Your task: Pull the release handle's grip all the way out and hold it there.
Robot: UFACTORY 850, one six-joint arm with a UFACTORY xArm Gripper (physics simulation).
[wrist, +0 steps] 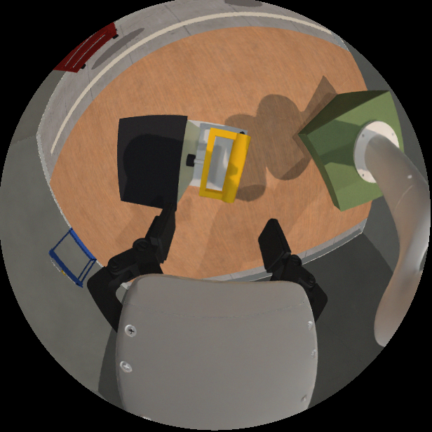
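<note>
The release handle's yellow grip (238, 169) is a rectangular frame with a thick bar on its right side, in the upper middle of the wrist view. A short rod with a black collar (191, 160) joins it to the housing (150, 160), a box with a black top, on its left. A light grey base plate (196, 178) shows under the grip. My gripper (221, 222) is open and empty. Its fingertips show below the grip in the view, the left one by the housing's lower right corner, and neither is around the grip. How high the fingers are above it is hard to tell.
A green block (325, 150) with a white round flange and a grey arm link stands at the right. The wooden table top (210, 60) has a grey border. A red slatted object (87, 50) is at the upper left, and a blue frame (59, 260) is at the lower left.
</note>
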